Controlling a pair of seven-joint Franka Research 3 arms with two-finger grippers.
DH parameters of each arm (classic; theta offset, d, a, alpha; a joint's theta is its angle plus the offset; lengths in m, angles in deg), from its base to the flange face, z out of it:
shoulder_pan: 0 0.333 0 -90
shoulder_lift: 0 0 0 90
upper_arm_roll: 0 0.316 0.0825 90
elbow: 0 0 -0.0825 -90
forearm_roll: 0 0.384 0 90
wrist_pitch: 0 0 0.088 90
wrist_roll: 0 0.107 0 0
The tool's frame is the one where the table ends.
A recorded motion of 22 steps. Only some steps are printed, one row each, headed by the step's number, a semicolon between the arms.
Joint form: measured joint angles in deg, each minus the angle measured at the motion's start. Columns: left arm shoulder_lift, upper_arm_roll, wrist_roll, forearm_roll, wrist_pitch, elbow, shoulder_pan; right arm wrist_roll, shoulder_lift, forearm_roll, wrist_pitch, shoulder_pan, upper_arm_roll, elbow.
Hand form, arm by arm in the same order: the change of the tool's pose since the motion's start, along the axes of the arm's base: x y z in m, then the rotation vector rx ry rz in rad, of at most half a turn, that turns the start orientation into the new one. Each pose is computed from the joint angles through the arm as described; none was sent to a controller.
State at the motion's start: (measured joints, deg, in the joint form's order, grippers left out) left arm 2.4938 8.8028 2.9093 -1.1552 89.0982 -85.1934 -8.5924; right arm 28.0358 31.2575 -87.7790 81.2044 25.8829 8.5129 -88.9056
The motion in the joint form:
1: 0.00 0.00 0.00 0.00 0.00 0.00 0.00; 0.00 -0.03 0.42 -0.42 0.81 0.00 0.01
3: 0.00 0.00 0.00 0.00 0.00 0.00 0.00; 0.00 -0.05 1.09 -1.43 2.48 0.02 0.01
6: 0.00 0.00 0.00 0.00 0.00 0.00 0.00; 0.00 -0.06 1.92 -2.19 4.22 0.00 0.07
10: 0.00 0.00 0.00 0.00 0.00 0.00 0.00; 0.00 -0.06 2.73 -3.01 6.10 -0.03 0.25
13: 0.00 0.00 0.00 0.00 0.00 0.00 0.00; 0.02 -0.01 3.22 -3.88 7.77 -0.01 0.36
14: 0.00 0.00 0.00 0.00 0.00 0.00 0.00; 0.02 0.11 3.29 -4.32 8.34 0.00 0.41
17: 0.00 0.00 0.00 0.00 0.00 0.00 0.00; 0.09 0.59 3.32 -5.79 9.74 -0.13 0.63
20: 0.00 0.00 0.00 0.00 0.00 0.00 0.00; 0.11 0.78 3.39 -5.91 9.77 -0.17 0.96
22: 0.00 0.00 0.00 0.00 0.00 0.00 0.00; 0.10 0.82 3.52 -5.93 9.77 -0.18 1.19
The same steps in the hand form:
1: 0.0000 0.0000 0.0000 0.0000 0.0000 0.0000; -0.0045 0.0078 0.0001 0.0020 0.0018 0.0042
3: 0.0000 0.0000 0.0000 0.0000 0.0000 0.0000; -0.0141 0.0235 0.0000 0.0020 0.0044 0.0127
6: 0.0000 0.0000 0.0000 0.0000 0.0000 0.0000; -0.0242 0.0399 -0.0003 0.0060 0.0088 0.0241
10: 0.0000 0.0000 0.0000 0.0000 0.0000 0.0000; -0.0352 0.0574 0.0003 0.0102 0.0114 0.0370
13: 0.0000 0.0000 0.0000 0.0000 0.0000 0.0000; -0.0456 0.0727 0.0004 0.0094 0.0126 0.0490
14: 0.0000 0.0000 0.0000 0.0000 0.0000 0.0000; -0.0491 0.0777 -0.0004 0.0060 0.0130 0.0519
17: 0.0000 0.0000 0.0000 0.0000 0.0000 0.0000; -0.0570 0.0881 -0.0030 -0.0086 0.0106 0.0518
20: 0.0000 0.0000 0.0000 0.0000 0.0000 0.0000; -0.0562 0.0884 -0.0028 -0.0070 0.0088 0.0488
22: 0.0000 0.0000 0.0000 0.0000 0.0000 0.0000; -0.0557 0.0885 -0.0018 -0.0036 0.0078 0.0470

